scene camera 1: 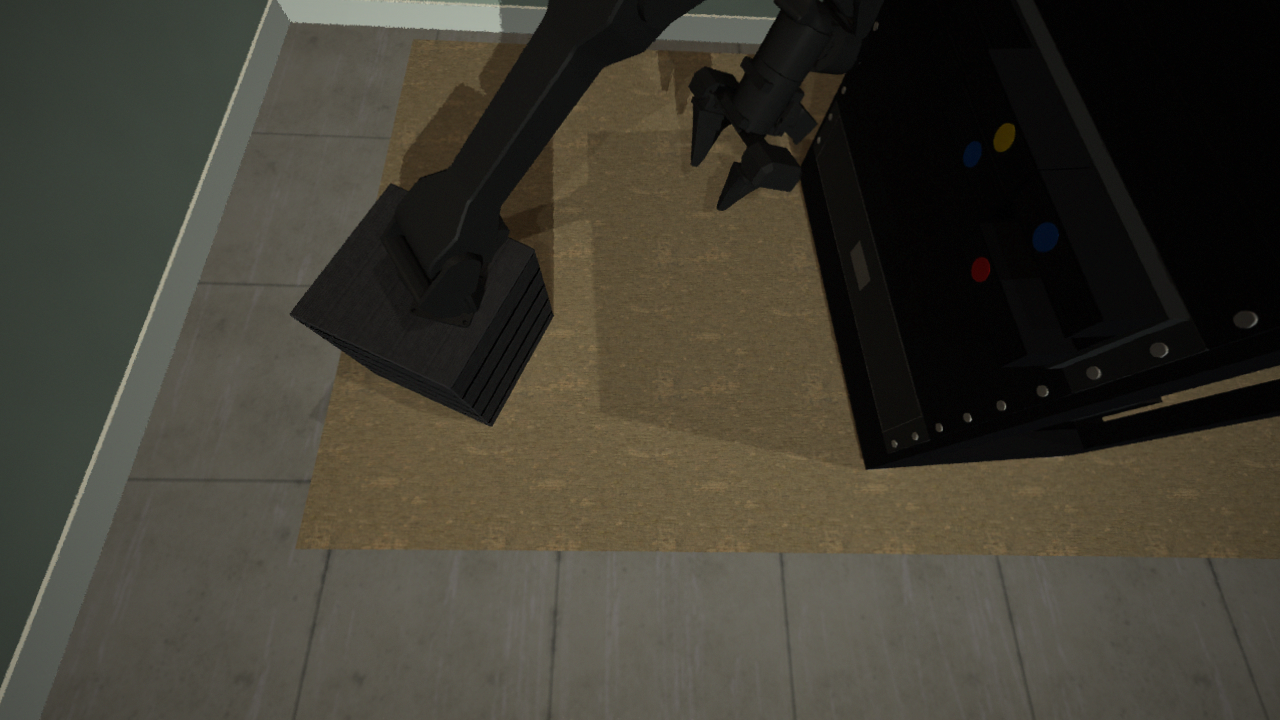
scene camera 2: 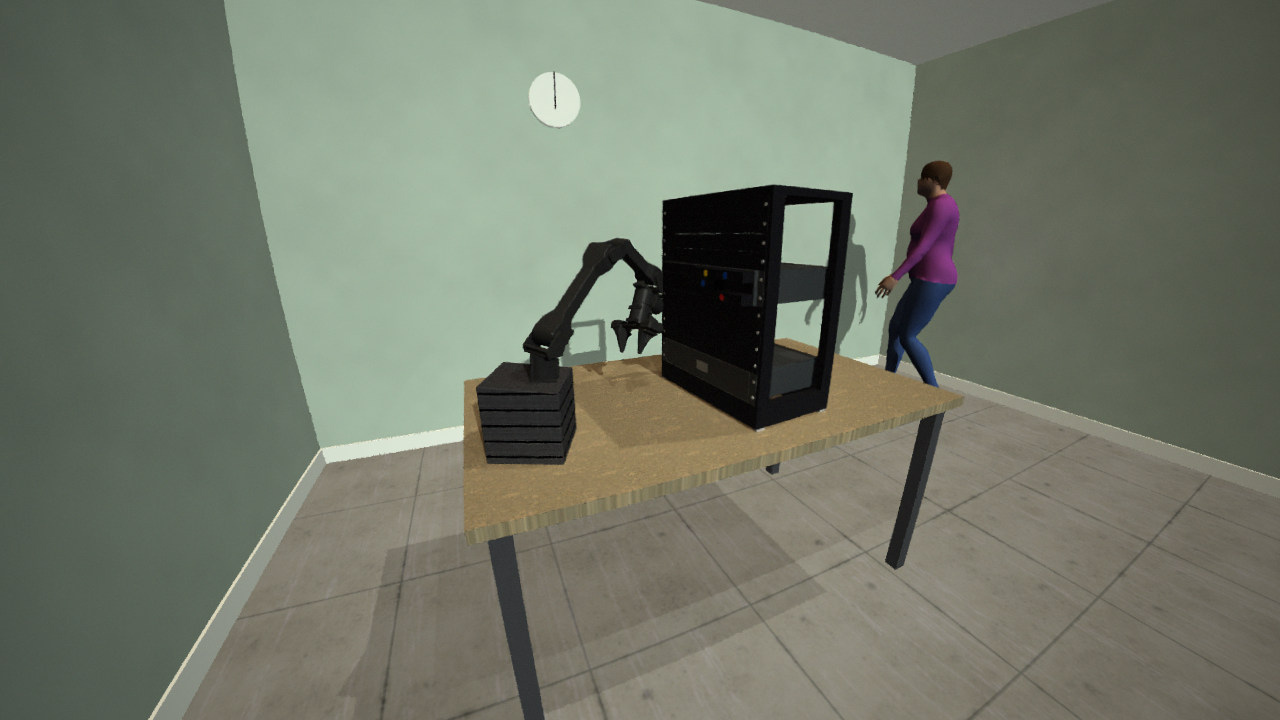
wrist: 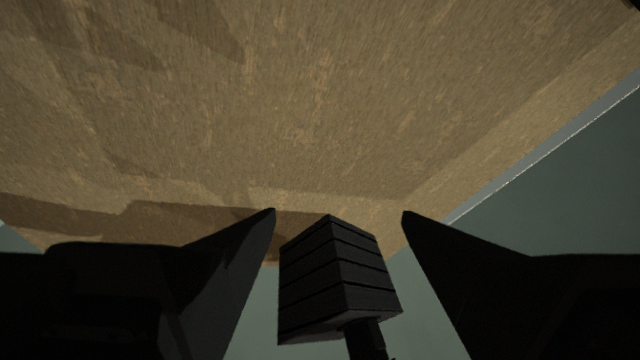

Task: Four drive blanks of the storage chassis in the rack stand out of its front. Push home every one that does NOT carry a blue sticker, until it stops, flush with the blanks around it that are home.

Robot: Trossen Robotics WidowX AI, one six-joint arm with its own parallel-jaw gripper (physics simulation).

Labels:
my gripper: scene camera 1; scene camera 2 630, 353; wrist
same spot on my gripper: (scene camera 1: 710, 117) = (wrist: 208, 341)

